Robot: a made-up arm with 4 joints.
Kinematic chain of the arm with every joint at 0, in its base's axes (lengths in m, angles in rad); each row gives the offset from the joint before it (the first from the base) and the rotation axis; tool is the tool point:
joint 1: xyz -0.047 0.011 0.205 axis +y
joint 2: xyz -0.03 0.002 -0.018 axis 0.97 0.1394 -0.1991
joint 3: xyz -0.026 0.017 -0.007 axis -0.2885 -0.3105 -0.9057
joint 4: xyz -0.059 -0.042 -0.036 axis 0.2 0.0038 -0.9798
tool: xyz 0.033 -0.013 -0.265
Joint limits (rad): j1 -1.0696..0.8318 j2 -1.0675..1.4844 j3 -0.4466..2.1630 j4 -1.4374..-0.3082
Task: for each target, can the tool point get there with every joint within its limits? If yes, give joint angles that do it. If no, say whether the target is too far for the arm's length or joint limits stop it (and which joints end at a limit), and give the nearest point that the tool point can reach.
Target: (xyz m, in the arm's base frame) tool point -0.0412 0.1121 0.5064
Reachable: no: joint limits stop it (at a limit: joint 1, joint 2, joint 3, joint 4) | nearest point -0.1448 0.3225 0.2377 | short by 0.357 m
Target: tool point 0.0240 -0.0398 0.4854
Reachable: no: joint limits stop it (at a limit: joint 1, joint 2, joint 3, joint 4) | nearest point -0.1039 -0.2880 0.2713 | short by 0.352 m
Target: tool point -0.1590 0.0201 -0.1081
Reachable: yes | joints 0.0766 0.3819 0.8081 -0.5370
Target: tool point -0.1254 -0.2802 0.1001
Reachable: yes | joints -0.0075 -0.7488 1.8996 -0.7170
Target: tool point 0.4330 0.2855 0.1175
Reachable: no: too far | nearest point 0.1625 0.1688 0.0107 | short by 0.313 m
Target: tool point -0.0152 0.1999 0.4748
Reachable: no: joint limits stop it (at a limit: joint 1, joint 2, joint 3, joint 4) | nearest point -0.1448 0.3225 0.2377 | short by 0.297 m
